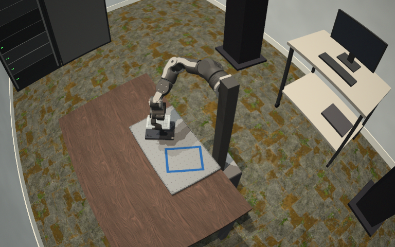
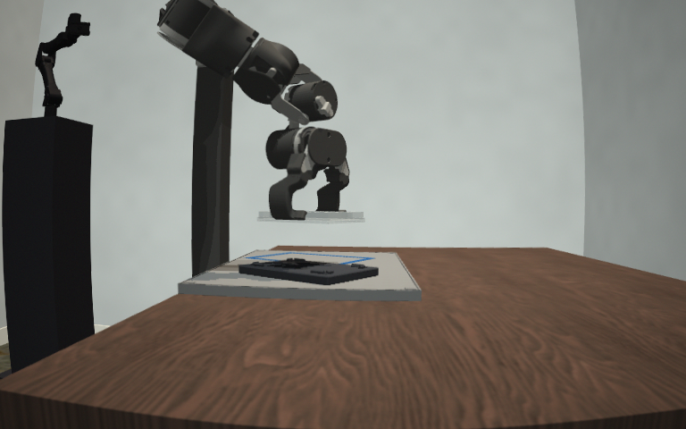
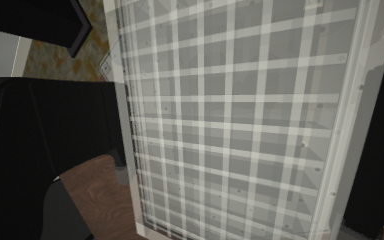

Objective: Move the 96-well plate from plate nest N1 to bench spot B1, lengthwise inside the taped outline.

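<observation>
My hand is 80 mm above the black plate nest N1. Round my hand: 96-well plate: right at my hand.
</observation>
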